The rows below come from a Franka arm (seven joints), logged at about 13 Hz.
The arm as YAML. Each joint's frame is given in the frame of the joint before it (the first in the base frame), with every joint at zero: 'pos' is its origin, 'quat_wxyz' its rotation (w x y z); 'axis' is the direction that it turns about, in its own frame. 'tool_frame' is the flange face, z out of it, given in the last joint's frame.
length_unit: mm
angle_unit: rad
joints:
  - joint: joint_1
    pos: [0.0, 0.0, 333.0]
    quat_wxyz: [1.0, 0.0, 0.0, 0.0]
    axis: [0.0, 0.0, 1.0]
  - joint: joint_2
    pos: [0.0, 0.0, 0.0]
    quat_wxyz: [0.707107, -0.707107, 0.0, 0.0]
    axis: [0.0, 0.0, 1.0]
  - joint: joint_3
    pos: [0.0, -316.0, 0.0]
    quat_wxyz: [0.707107, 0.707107, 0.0, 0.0]
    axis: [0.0, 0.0, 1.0]
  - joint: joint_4
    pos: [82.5, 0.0, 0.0]
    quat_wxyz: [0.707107, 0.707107, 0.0, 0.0]
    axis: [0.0, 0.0, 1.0]
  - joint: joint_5
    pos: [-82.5, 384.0, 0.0]
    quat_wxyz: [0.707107, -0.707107, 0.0, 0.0]
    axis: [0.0, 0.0, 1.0]
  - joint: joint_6
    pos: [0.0, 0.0, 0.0]
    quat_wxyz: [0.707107, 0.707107, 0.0, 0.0]
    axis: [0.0, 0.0, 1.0]
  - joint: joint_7
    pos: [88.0, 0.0, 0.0]
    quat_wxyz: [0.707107, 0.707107, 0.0, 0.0]
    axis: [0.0, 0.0, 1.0]
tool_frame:
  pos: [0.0, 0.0, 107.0]
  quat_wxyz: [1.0, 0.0, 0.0, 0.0]
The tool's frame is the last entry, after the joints.
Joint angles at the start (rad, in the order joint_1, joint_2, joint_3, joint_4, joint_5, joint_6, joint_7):
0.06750, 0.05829, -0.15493, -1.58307, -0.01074, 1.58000, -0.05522
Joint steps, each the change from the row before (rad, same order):
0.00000, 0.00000, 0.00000, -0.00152, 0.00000, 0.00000, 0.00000
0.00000, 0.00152, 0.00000, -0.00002, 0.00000, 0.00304, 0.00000
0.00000, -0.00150, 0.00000, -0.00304, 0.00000, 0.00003, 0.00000
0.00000, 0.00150, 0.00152, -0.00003, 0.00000, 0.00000, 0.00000
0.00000, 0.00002, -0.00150, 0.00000, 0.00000, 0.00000, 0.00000
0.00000, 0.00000, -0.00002, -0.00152, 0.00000, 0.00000, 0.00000
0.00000, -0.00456, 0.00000, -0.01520, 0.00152, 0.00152, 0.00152
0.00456, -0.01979, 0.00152, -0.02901, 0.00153, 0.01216, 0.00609
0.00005, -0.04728, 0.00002, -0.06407, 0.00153, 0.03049, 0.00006
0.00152, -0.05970, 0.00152, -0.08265, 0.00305, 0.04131, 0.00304
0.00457, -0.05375, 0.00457, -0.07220, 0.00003, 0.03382, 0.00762
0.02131, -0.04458, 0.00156, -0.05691, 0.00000, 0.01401, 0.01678
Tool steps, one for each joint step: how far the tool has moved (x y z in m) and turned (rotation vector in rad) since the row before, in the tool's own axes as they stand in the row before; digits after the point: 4 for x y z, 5 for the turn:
0.0000, 0.0000, 0.0007, 0.00008, -0.00152, -0.00002
0.0008, 0.0000, 0.0006, -0.00032, 0.00150, -0.00002
-0.0005, 0.0000, 0.0006, 0.00032, -0.00151, -0.00002
0.0005, -0.0009, 0.0008, -0.00015, -0.00151, -0.00154
0.0000, 0.0008, 0.0000, 0.00001, -0.00004, 0.00150
0.0000, 0.0000, 0.0007, 0.00008, -0.00152, 0.00000
-0.0016, -0.0001, 0.0046, 0.00272, -0.00904, 0.00142
-0.0051, -0.0031, 0.0019, 0.00405, 0.00300, -0.00011
-0.0124, 0.0010, 0.0026, 0.00811, 0.01355, -0.00045
-0.0158, -0.0008, 0.0046, 0.01105, 0.01821, -0.00069
-0.0147, -0.0041, 0.0041, 0.00662, 0.01502, -0.00258
-0.0135, -0.0111, 0.0039, 0.00558, 0.00098, -0.00721

